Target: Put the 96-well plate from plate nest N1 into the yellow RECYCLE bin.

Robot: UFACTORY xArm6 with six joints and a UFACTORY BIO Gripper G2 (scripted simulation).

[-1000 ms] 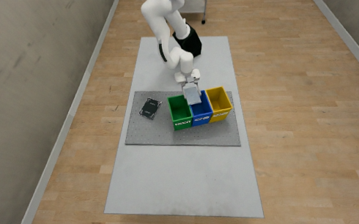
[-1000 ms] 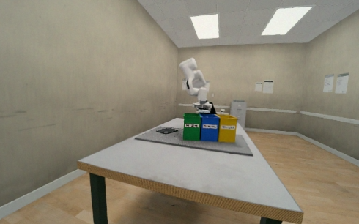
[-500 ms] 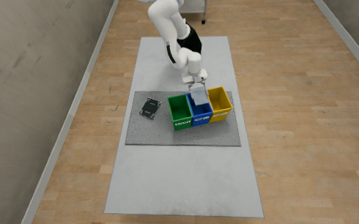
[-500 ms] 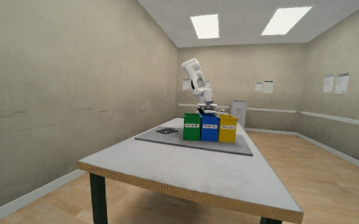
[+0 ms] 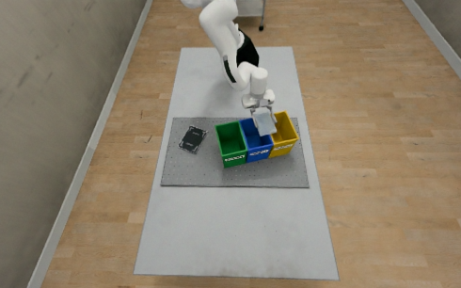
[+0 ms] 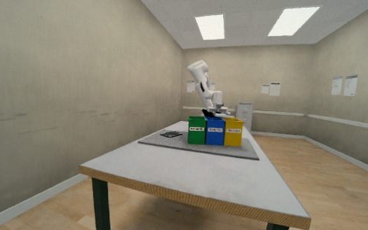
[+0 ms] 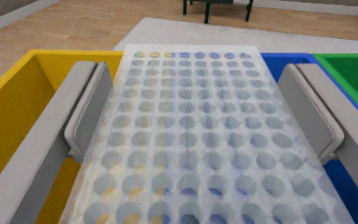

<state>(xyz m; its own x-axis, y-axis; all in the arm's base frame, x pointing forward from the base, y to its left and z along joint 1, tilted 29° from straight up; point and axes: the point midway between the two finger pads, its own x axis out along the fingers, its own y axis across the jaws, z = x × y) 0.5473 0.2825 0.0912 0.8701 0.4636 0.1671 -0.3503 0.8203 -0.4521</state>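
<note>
Now: the yellow recycle bin 1 cm behind my hand, 8 cm to the left of it and 13 cm below it. Round my hand: blue bin (4 cm ahead, 4 cm to the right, 13 cm below); clear 96-well plate (1 cm below); green bin (9 cm ahead, 16 cm to the right, 13 cm below).
</note>
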